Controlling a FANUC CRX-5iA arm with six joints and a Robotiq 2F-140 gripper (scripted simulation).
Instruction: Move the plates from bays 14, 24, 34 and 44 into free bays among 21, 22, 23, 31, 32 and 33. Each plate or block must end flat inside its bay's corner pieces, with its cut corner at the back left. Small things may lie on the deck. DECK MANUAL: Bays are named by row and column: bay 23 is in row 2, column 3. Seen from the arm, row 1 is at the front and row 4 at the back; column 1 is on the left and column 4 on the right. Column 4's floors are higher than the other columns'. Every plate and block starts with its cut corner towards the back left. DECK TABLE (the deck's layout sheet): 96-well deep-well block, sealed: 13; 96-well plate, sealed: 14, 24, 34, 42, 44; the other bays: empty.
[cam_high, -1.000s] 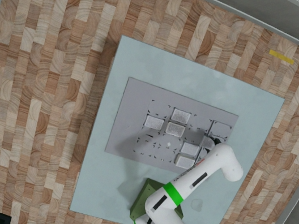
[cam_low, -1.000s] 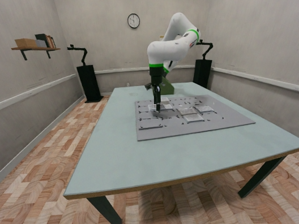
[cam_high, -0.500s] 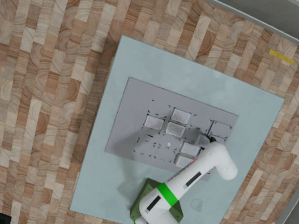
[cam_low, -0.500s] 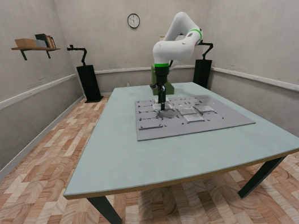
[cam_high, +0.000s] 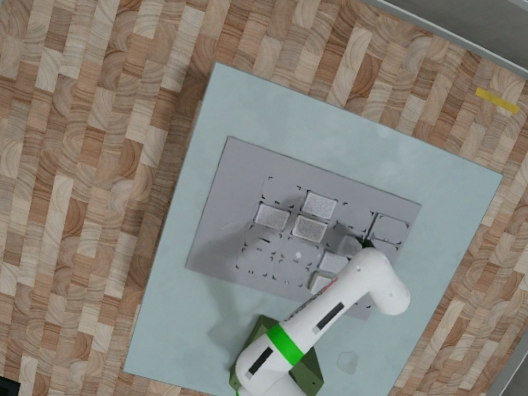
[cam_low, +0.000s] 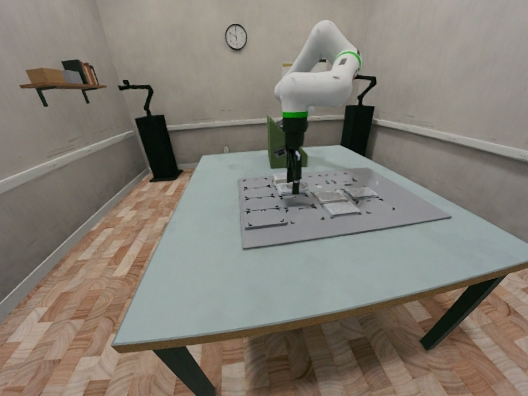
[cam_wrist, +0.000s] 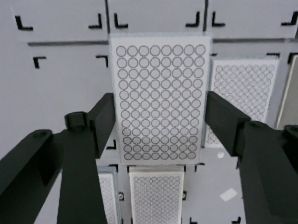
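Right now my hand is 10 cm to the right of the small white round thing, 10 cm past it and 10 cm above it. The rest, counted from my hand: sealed 96-well plate (2 cm below); then small white patch (18 cm to the left, 13 cm behind, 10 cm below); then sealed deep-well block (21 cm behind, 8 cm below, 1 cm to the left).
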